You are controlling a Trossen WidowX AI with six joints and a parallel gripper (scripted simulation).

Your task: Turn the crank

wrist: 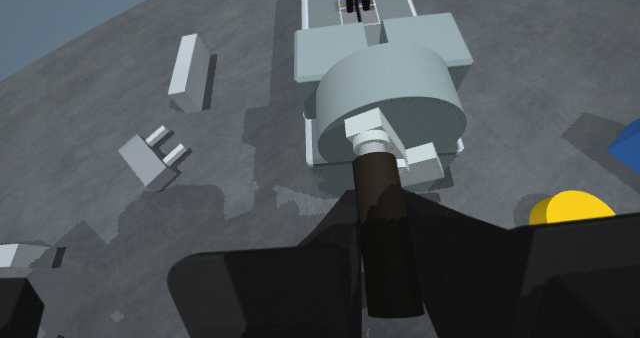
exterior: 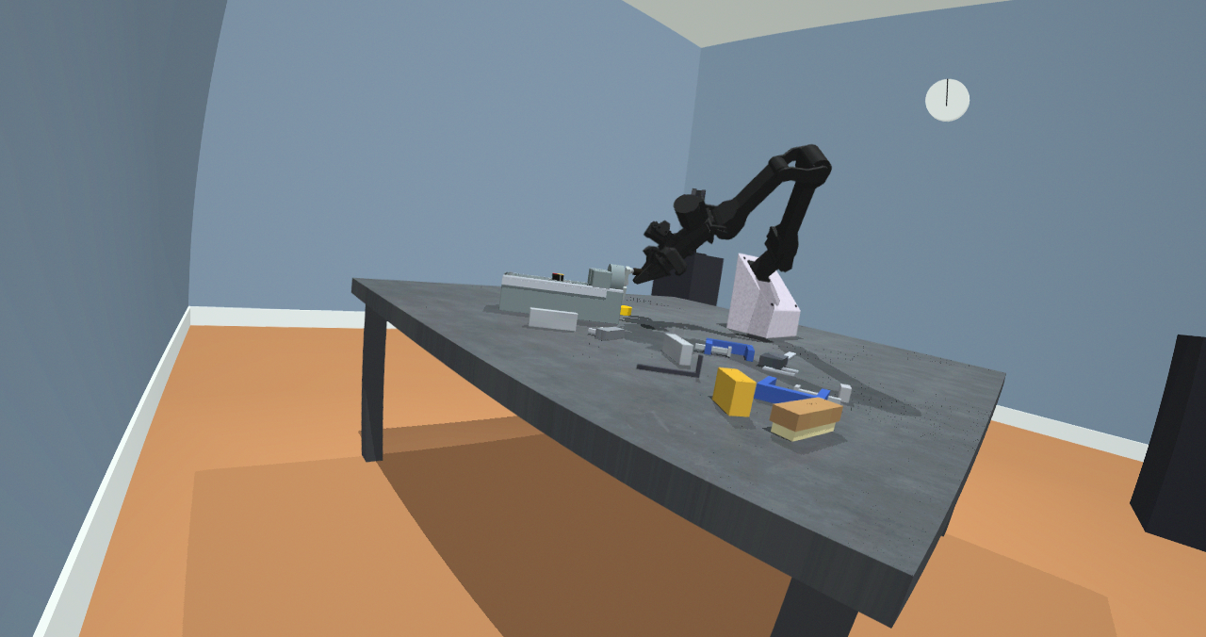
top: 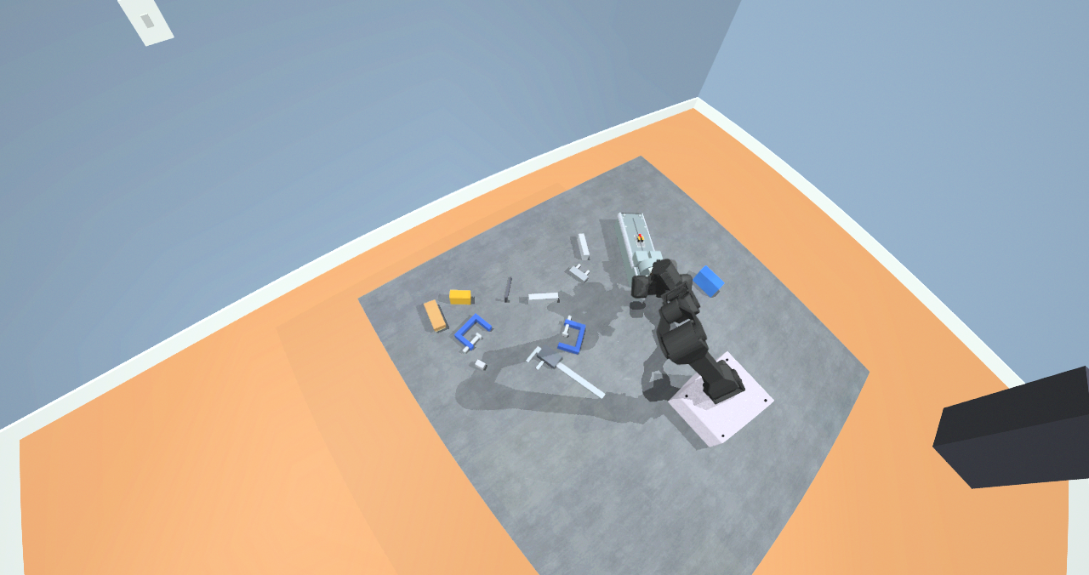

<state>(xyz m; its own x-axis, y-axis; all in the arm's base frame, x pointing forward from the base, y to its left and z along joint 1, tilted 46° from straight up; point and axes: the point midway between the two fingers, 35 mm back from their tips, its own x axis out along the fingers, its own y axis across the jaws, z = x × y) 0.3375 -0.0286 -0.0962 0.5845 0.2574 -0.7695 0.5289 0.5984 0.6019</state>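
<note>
Right now my gripper tip is 140 mm short of the red pointer, 110 mm to the left of it and 10 mm above it. Also, from my gripper tip: dark handle (20 mm behind, 20 mm above, 10 mm to the left); yellow round piece (120 mm to the right, 90 mm behind, 80 mm below); pronged grey block (180 mm ahead, 120 mm to the left, 90 mm below).
</note>
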